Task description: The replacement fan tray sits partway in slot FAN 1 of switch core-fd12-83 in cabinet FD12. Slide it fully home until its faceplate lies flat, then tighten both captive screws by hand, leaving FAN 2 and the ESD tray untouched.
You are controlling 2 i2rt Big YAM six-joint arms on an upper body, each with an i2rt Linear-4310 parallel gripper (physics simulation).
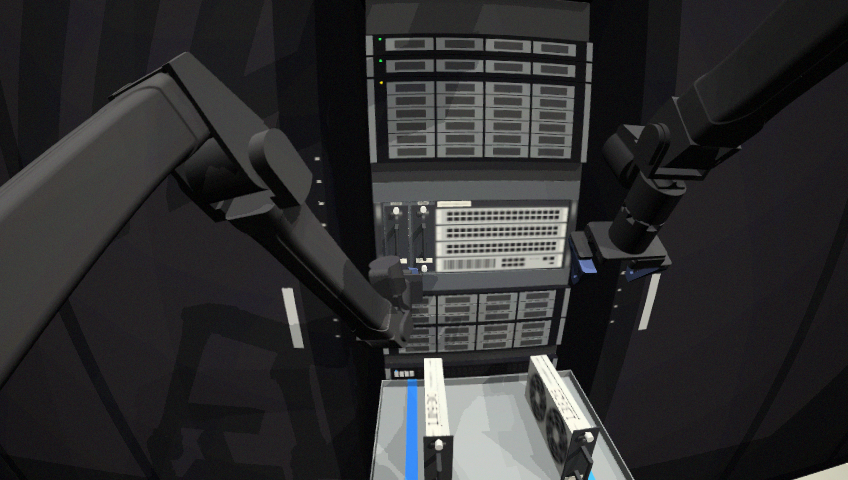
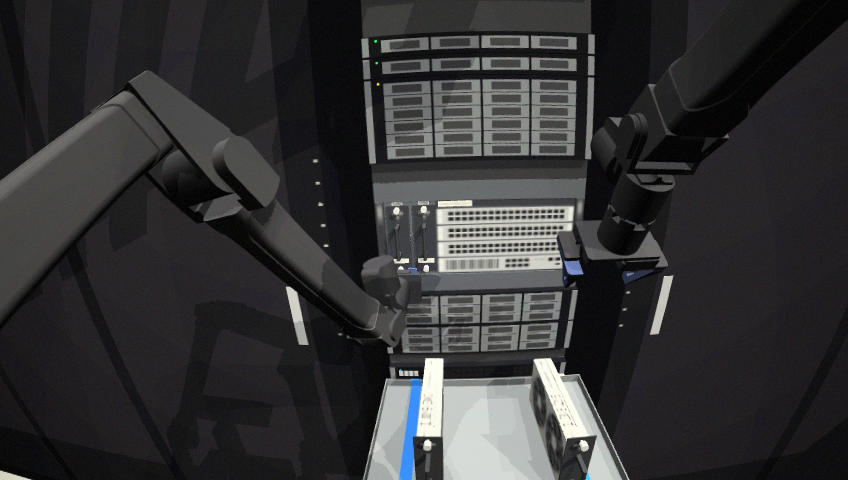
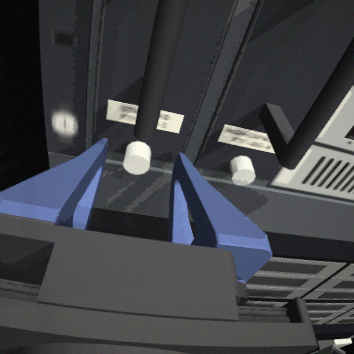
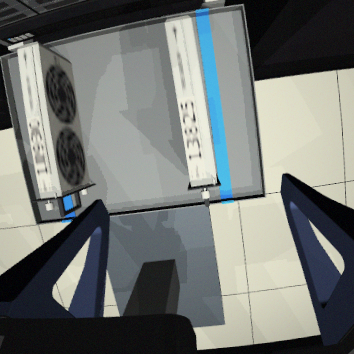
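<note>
The FAN 1 tray (image 1: 389, 234) (image 2: 390, 234) (image 3: 122, 75) stands upright in the switch's leftmost slot; its faceplate looks about level with its surroundings, a small gap cannot be told. Its upper screw (image 1: 395, 211) (image 2: 396, 211) is uncovered. Its lower screw (image 3: 137, 158) appears between the left fingertips; contact cannot be told. My left gripper (image 1: 412, 271) (image 2: 412, 271) (image 3: 141, 154) is partly open, holding nothing. FAN 2 (image 1: 429, 237) (image 2: 430, 237) (image 3: 270, 65) is right beside FAN 1. My right gripper (image 1: 604, 276) (image 2: 598, 278) (image 4: 190, 194) is wide open and empty, right of the switch.
The ESD tray (image 1: 487, 416) (image 2: 487, 416) (image 4: 125, 125) juts out below, holding two upright fan modules (image 1: 434, 392) (image 1: 559, 404) (image 4: 187, 105) (image 4: 32, 125). Line cards (image 1: 502, 231) fill the switch right of FAN 2. Server units sit above and below the switch.
</note>
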